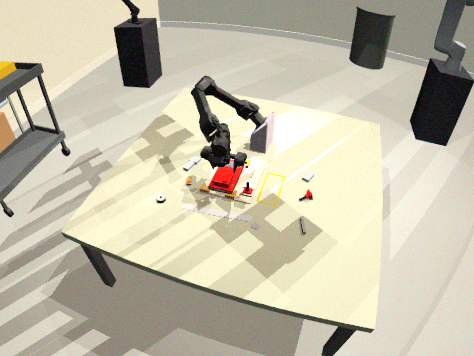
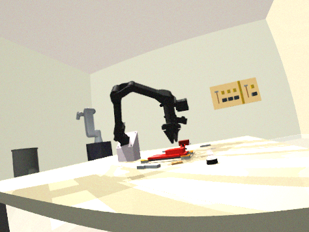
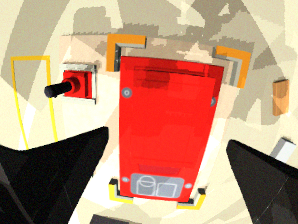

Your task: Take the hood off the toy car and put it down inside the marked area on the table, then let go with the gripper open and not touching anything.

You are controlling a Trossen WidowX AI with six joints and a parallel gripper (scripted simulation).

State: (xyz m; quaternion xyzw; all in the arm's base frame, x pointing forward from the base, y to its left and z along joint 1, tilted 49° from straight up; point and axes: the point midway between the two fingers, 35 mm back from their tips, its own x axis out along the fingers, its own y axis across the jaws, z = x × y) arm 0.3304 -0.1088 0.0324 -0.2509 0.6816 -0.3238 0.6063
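Now: the hood 40 mm below my gripper tip. From my gripper tip the other things lie so: black wheel: 170 mm ahead, 240 mm to the right, 70 mm below; then long white strip: 170 mm ahead, 10 mm to the left, 80 mm below.
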